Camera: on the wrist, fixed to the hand. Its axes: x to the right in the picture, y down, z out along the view.
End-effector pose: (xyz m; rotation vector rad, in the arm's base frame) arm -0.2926 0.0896 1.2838 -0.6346 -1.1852 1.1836
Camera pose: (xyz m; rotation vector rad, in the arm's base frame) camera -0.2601 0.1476 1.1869 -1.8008 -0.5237 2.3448
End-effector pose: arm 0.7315 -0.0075 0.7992 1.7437 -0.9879 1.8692
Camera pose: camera 0.6147 -0.0205 0.7971 -0.4330 1.8967 -1.6113
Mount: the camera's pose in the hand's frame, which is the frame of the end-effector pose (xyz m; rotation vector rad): 0.0169 0.0917 -0.0715 -0.0938 0.0452 1.5857
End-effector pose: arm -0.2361 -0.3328 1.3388 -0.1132 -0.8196 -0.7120
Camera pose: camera -0.1263 -0.2972 1.3171 -0.7265 -0.4286 0.7466
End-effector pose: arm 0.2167 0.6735 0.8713 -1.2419 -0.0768 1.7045
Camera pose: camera 0.2100 0.6059 0.7754 1.1790 -0.9142 -2.3555
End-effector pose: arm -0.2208 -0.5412 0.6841 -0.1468 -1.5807 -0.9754
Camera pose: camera -0.1174 -0.5359 0.7396 -1.2024 -0.8862 0.2213
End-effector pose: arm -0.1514 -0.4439 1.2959 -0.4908 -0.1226 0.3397
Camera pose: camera -0.1481 -0.3937 1.1897 -0.6080 0.3377 1.8752
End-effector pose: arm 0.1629 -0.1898 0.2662 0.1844 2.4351 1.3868
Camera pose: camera 0.1176 -0.1958 0.3745 -1.7396 -1.4625 -1.3554
